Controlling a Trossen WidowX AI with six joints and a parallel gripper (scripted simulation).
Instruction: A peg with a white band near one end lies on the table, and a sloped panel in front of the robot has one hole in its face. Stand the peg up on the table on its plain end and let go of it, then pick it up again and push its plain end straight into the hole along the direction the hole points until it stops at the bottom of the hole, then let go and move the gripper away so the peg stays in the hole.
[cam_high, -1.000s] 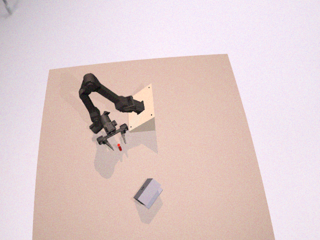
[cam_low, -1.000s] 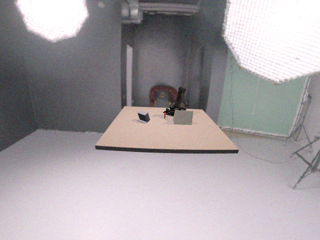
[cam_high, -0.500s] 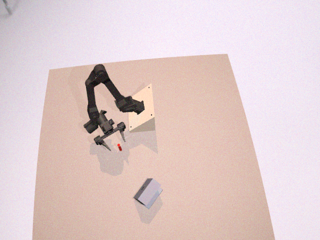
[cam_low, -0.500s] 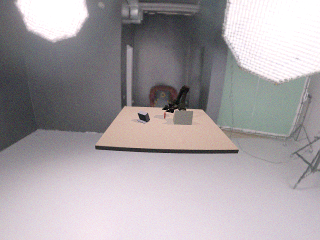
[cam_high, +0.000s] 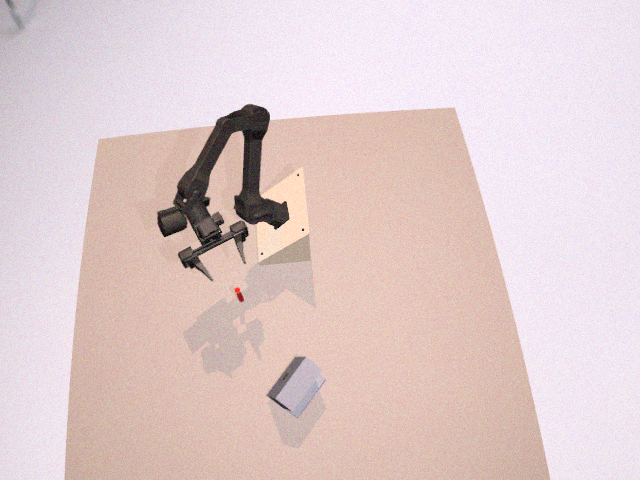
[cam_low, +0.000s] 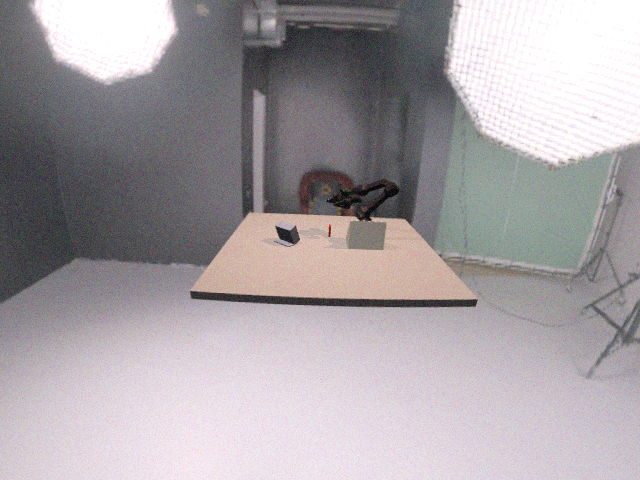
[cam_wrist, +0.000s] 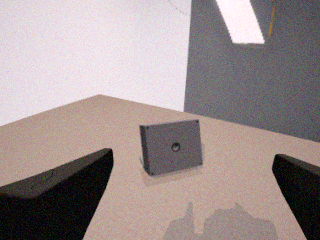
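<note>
Right now my gripper tip is 1 cm past the red peg and 17 cm above it. Round my gripper tip: grey sloped panel (27 cm ahead, 11 cm to the left, 17 cm below).
</note>
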